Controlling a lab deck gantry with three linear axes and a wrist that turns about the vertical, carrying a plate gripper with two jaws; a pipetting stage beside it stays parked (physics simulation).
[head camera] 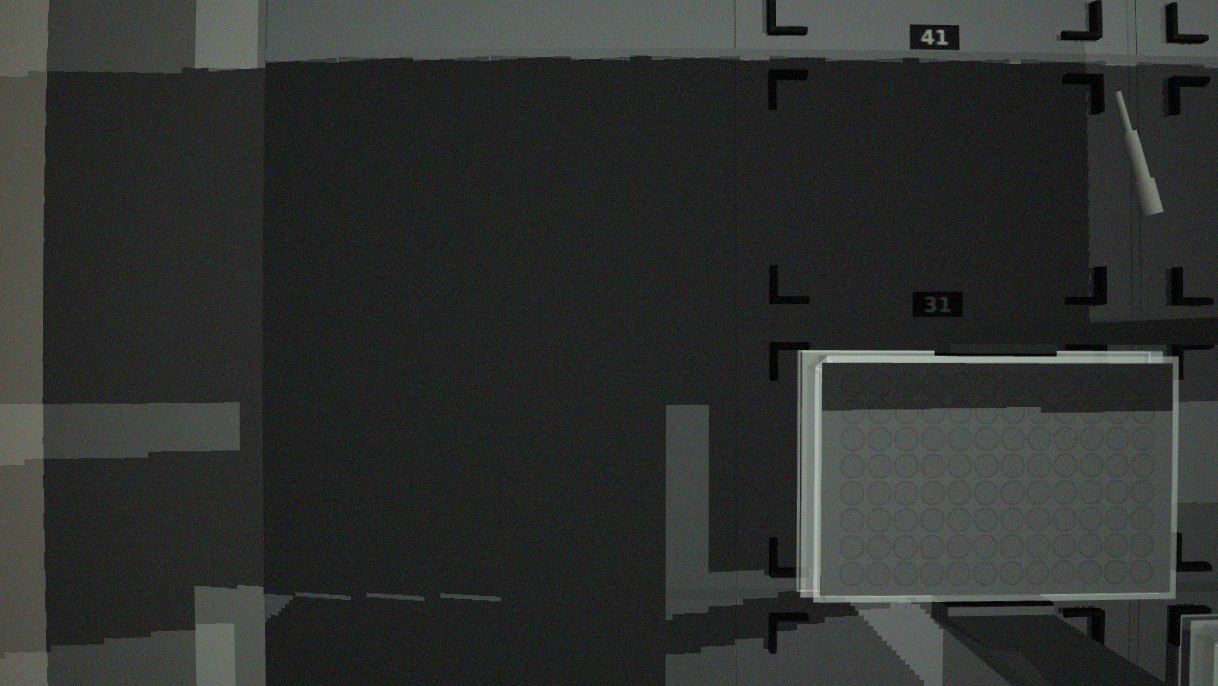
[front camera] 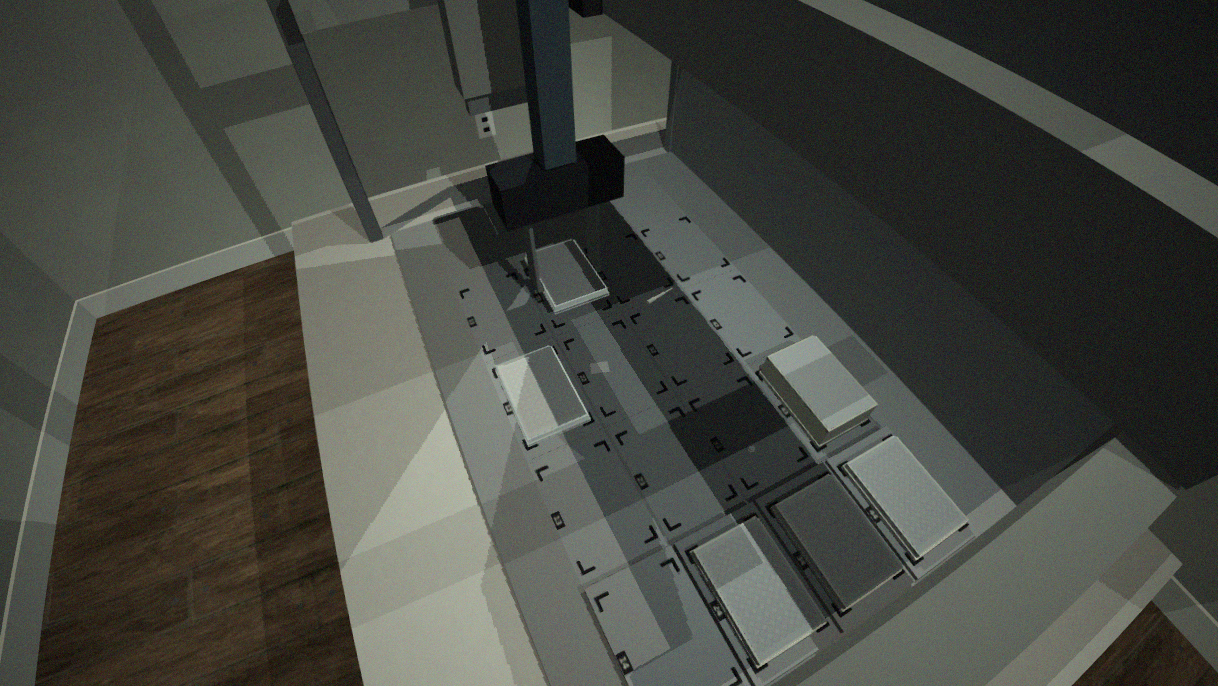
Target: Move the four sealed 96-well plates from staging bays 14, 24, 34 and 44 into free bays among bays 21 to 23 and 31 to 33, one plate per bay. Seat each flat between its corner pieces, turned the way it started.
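Frame: origin at the robot's base, x ahead, y left, z up, level; millimetres.
Where they show: gripper, fingertip midpoint: (head camera: 984,474) (front camera: 565,274); robot's base at its link origin: (front camera: 462,293).
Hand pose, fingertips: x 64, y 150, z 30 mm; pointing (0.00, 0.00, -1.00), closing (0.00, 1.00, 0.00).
Note:
Each offset is from my fingertips to the top centre of the thing. "pt": to the spot under its first point.
My gripper (front camera: 565,270) (head camera: 997,478) is shut on a sealed 96-well plate @[dx +0, dy +0, dz +9 mm] (front camera: 577,285) (head camera: 992,511), with one jaw along each long side. The plate is level and hangs a little above bay 21, its long sides parallel to the bay's; it hides most of that bay. In the front view, sealed plates sit in bay 24 @[pt dx +493, dy -6, dz -1 mm] (front camera: 754,588), bay 34 @[pt dx +495, dy +100, dz -1 mm] (front camera: 835,541), which lies in shadow, and bay 44 @[pt dx +495, dy +211, dz -1 mm] (front camera: 907,494). Bay 14 @[pt dx +465, dy -134, dz -16 mm] (front camera: 629,626) holds no plate. Bay 31 @[pt dx +0, dy +104, dz -30 mm] (head camera: 936,196) and bays 22, 32, 23 and 33 hold no plates.
A clear-looking plate @[dx +164, dy -107, dz -16 mm] (front camera: 542,393) sits in bay 12. A tall pale box @[dx +328, dy +214, dz +12 mm] (front camera: 818,387) stands in bay 43. A thin pale stick @[dx +79, dy +121, dz -22 mm] (front camera: 659,294) (head camera: 1139,157) lies between bays 31 and 32. A small pale square @[pt dx +158, dy -19, dz -29 mm] (front camera: 599,367) lies in bay 22, and a small speck @[dx +352, dy +95, dz -26 mm] (front camera: 751,449) in bay 33.

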